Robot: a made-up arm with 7 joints.
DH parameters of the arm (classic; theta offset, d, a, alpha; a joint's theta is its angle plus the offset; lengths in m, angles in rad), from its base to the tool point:
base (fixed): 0 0 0.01 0
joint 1: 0 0.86 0.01 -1.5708
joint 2: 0 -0.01 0.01 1.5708
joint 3: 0 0.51 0.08 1.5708
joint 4: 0 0.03 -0.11 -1.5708
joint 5: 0 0.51 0 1.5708
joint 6: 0 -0.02 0.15 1.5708
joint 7: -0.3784 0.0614 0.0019 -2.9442
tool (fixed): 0.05 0.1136 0 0
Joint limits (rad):
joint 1: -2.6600..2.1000
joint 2: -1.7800..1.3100
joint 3: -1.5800..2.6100
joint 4: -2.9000..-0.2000
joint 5: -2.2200..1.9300
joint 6: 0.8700..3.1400
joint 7: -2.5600..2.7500
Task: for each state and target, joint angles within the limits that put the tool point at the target. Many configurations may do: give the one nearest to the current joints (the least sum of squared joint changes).
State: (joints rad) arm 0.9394 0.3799 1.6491 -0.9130 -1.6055 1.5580 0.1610
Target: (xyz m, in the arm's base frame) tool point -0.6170 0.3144 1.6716
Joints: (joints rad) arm 1.4267 0.2942 1.6302 -1.2303 -1.6063 1.4651 0.1038
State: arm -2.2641 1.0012 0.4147 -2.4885 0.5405 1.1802 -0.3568
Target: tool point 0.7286 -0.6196 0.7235
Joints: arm -1.3878 1.0267 0.9345 -1.6855 0.5315 1.3478 -0.4131
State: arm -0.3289 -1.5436 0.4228 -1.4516 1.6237 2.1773 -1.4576
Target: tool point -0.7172 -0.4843 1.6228
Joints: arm 0.4343 -1.2890 0.0135 -0.8553 1.4755 1.9021 -1.4563
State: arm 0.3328 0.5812 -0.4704 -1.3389 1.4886 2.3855 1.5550
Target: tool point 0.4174 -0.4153 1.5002
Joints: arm 0.1525 -0.1606 -0.5601 -1.6462 1.6519 2.7547 1.5468
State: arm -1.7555 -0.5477 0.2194 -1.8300 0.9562 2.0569 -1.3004
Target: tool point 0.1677 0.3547 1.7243
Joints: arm -1.6971 -1.3231 0.3393 -1.7874 0.9533 2.1809 -1.3049
